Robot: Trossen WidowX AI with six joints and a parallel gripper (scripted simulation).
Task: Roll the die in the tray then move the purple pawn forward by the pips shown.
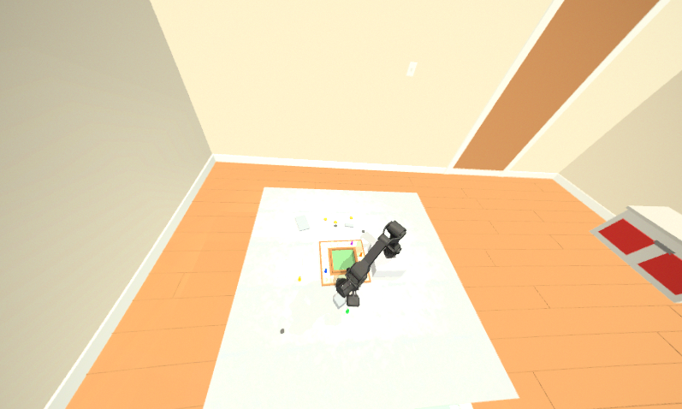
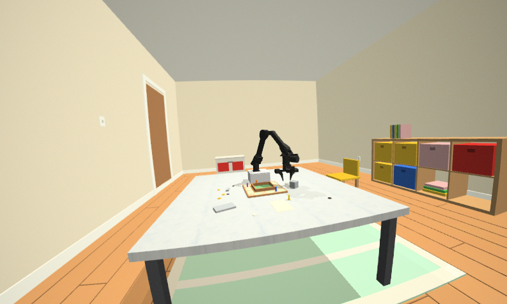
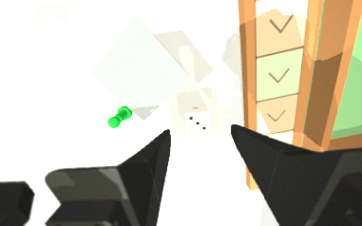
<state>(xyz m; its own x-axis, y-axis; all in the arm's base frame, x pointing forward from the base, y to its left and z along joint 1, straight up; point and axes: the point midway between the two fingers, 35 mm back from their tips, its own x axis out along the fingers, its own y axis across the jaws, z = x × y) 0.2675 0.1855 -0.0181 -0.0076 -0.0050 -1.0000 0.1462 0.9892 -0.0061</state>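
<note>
Right now the white die is 30 mm below my gripper tip. Also, from my gripper tip: green pawn (20 mm ahead, 80 mm to the left, 20 mm below); then blue pawn (120 mm ahead, 140 mm to the right, 10 mm below); then grey cube (60 mm ahead, 30 mm to the left, 10 mm below).
</note>
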